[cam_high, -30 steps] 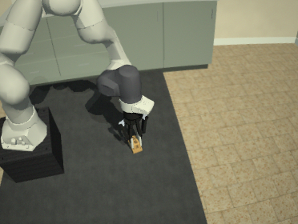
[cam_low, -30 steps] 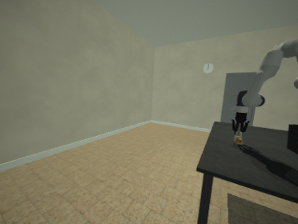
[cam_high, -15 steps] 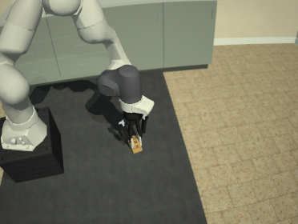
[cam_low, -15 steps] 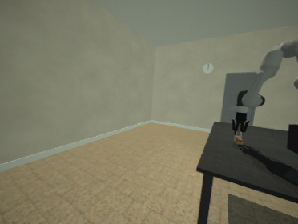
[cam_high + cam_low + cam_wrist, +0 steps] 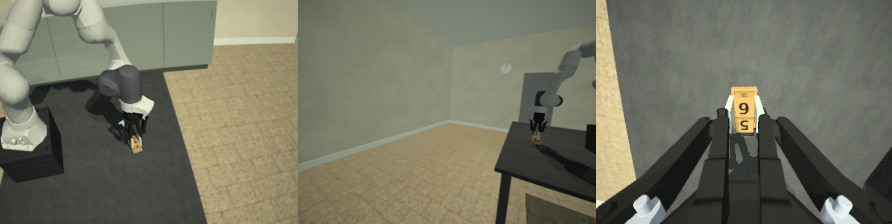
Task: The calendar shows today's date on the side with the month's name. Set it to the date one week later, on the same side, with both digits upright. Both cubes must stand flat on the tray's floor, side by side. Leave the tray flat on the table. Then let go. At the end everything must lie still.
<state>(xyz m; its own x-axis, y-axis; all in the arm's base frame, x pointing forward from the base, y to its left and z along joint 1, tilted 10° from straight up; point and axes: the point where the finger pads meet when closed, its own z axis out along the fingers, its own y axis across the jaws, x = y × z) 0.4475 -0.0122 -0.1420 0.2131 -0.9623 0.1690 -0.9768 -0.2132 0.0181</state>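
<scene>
Now: the orange calendar cube 30 mm below my hand. Round my hand: orange calendar tray: 50 mm below, 20 mm to the left, 10 mm behind.
</scene>
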